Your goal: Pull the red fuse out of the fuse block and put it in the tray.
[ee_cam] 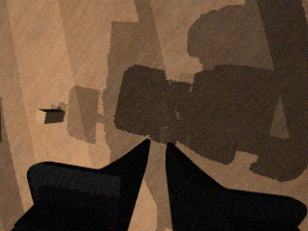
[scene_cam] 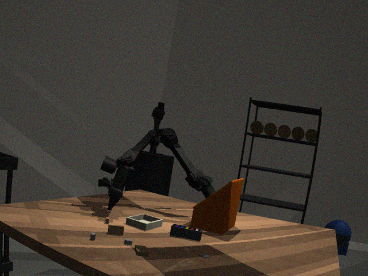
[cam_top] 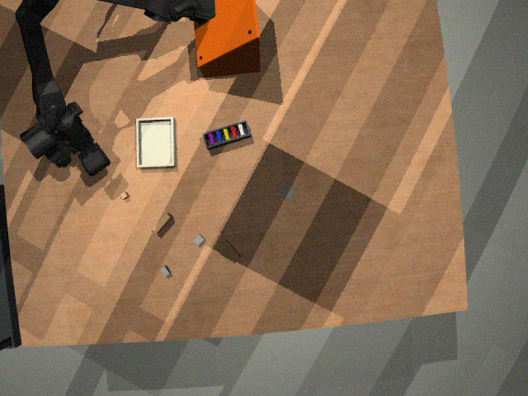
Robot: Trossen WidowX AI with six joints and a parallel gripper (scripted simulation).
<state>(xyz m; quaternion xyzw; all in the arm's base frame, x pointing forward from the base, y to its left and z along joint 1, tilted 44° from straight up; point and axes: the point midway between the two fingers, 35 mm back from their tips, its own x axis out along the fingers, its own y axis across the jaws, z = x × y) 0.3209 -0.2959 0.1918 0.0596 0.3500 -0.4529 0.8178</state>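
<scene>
The red fuse is 39 cm to the left of my gripper tip and 3 cm behind it. Round my gripper tip: tray (18 cm to the left, 2 cm below, 2 cm behind).
</scene>
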